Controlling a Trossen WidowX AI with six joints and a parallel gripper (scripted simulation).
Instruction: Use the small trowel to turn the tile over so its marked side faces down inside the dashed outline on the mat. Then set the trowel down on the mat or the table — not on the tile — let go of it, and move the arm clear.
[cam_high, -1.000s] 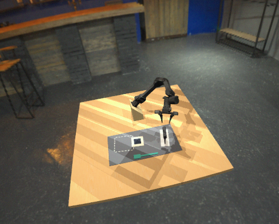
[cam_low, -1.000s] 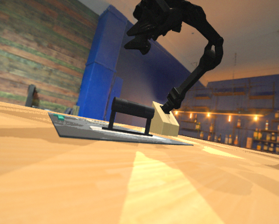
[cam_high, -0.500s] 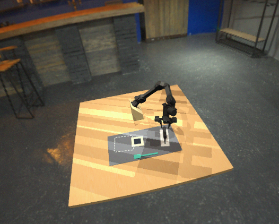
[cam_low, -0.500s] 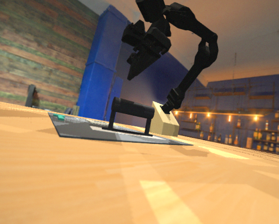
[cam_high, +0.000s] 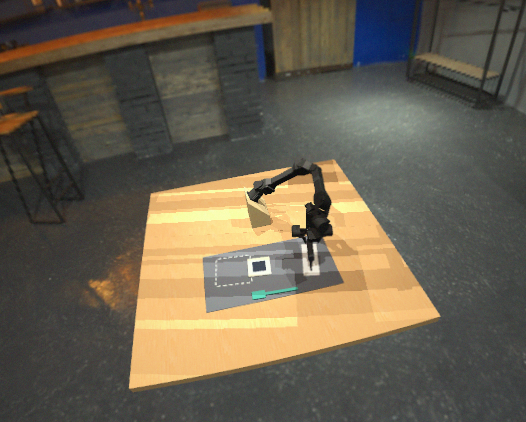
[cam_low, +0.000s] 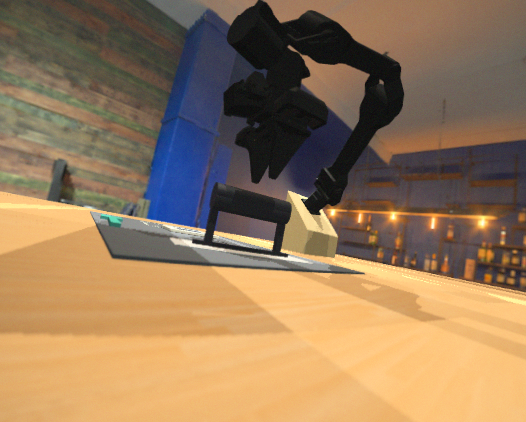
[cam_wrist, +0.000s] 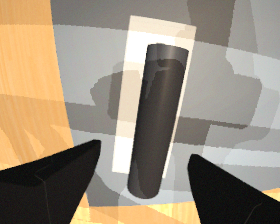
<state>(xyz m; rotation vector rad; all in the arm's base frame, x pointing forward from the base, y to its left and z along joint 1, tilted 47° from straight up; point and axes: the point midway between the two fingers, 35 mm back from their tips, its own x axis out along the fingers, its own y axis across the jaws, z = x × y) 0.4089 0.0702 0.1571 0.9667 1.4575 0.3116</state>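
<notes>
My gripper tip is now 7 cm above the trowel, 2 cm to the left of it and 2 cm short of it. Also, from my gripper tip: grey mat (22 cm to the right, 13 cm below, 2 cm behind); then tile (26 cm to the right, 10 cm below, 5 cm behind); then teal flat tool (26 cm to the right, 12 cm ahead, 10 cm below).
</notes>
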